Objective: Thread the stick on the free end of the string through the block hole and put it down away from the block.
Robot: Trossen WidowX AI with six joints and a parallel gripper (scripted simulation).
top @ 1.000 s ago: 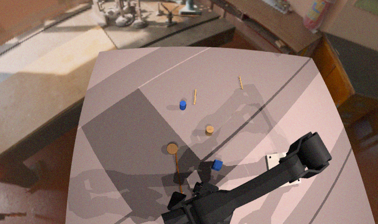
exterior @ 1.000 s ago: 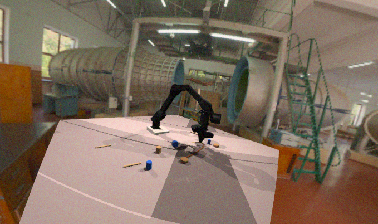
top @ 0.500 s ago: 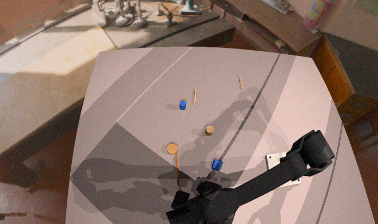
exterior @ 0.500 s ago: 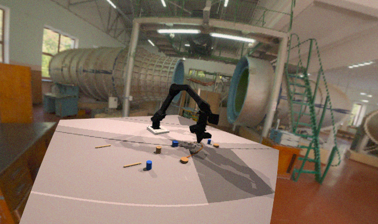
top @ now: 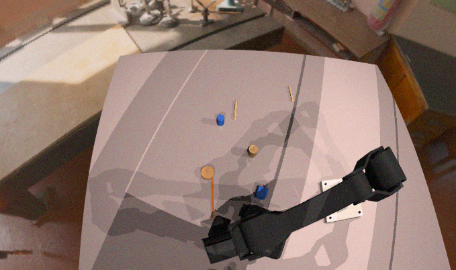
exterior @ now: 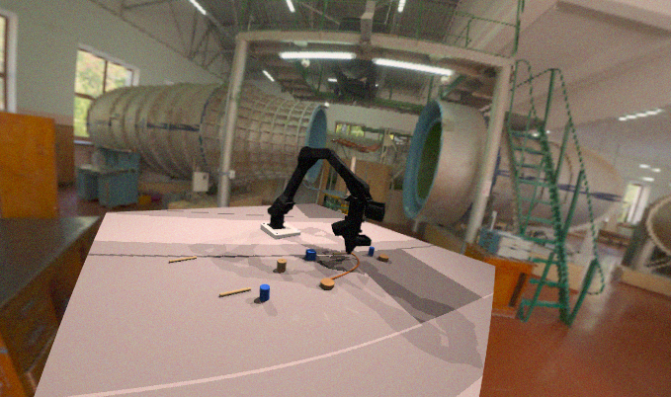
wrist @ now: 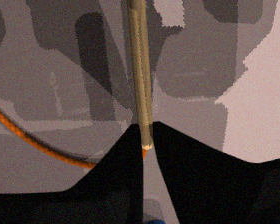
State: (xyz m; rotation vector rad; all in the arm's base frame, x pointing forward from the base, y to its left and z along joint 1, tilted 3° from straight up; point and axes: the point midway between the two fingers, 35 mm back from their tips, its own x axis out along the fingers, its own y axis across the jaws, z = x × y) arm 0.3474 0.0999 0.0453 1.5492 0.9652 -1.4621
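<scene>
Now: the blue cube 60 mm behind my gripper tip and 140 mm to the right of it. Round my gripper tip: round wooden button 90 mm ahead, 210 mm to the right, 10 mm below; short wooden cylinder 50 mm behind, 270 mm to the right; thin wooden stick 10 mm behind, 10 mm to the right.
</scene>
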